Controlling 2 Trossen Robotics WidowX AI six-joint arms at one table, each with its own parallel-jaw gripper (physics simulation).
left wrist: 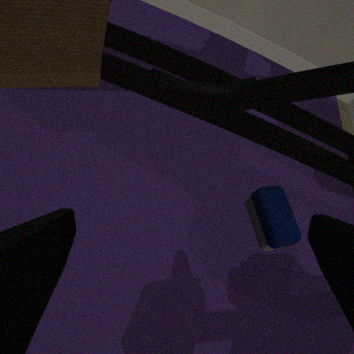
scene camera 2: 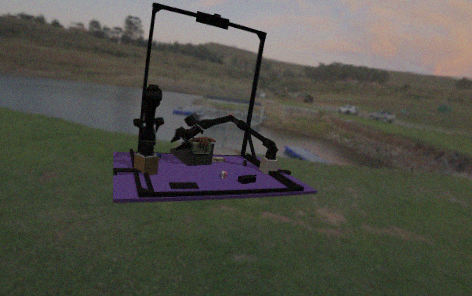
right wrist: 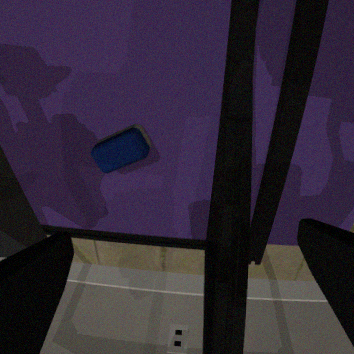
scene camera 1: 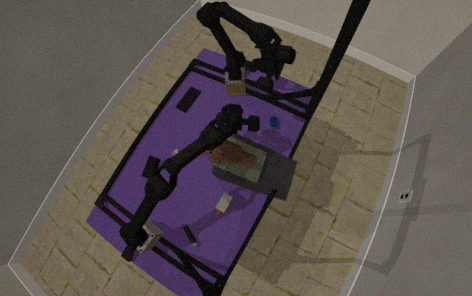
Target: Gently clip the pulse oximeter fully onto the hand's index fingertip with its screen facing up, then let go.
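Seen in the pictures: left gripper, fingertip midpoint: (left wrist: 194, 223) (scene camera 2: 173, 145) (scene camera 1: 245, 115); right gripper, fingertip midpoint: (right wrist: 186, 236) (scene camera 1: 273, 86); left arm's base, origin of the base link: (scene camera 2: 270, 158) (scene camera 1: 140, 236); right arm's base, origin of the base link: (scene camera 2: 146, 154) (scene camera 1: 235, 75).
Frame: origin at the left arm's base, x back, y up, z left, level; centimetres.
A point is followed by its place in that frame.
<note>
A small rounded blue block (scene camera 1: 273, 121) {x -78.8, y -7.3, z -14.8 cm} (left wrist: 276, 217) {x -78.2, y -7.3, z -14.3 cm} (right wrist: 121, 150) {x -79.6, y -7.3, z -14.2 cm} with a pale lower layer lies on the purple table. It may be the pulse oximeter, but no screen can be made out. The brown hand (scene camera 1: 235, 154) {x -51.8, y 7.1, z -13.1 cm} (scene camera 2: 204, 140) {x -49.9, y 8.4, z -2.2 cm} rests on a green pad on a dark grey sloped block; in scene camera 1 its fingers point left, partly behind my left arm, and the index fingertip cannot be picked out. My left gripper (left wrist: 194, 223) {x -69.8, y 2.2, z -4.9 cm} is open and empty above the table, near the blue block. My right gripper (right wrist: 186, 236) {x -86.0, y 8.3, z -8.6 cm} is open and empty, high up.
A black slab (scene camera 1: 188, 99) {x -65.4, y -9.7, z 30.8 cm} (scene camera 2: 183, 185) {x -66.0, y -9.7, z 32.2 cm}, a black box (scene camera 1: 151, 166) {x -25.8, y -7.2, z 20.4 cm} (scene camera 2: 247, 178) {x -25.8, y -7.3, z 23.7 cm}, a tiny white-and-pink item (scene camera 1: 175, 152) {x -38.5, y -7.4, z 15.0 cm} (scene camera 2: 223, 174) {x -39.2, y -8.1, z 16.4 cm}, a white box (scene camera 1: 224, 202) {x -34.1, y -7.7, z -18.7 cm} and a dark cylinder (scene camera 1: 190, 234) {x -13.4, y -8.1, z -15.2 cm} lie about. Black rails edge the table; a tall post (scene camera 1: 345, 40) {x -90.9, y 43.0, z -27.8 cm} (right wrist: 231, 150) {x -89.0, y -2.5, z -9.8 cm} stands near the right arm.
</note>
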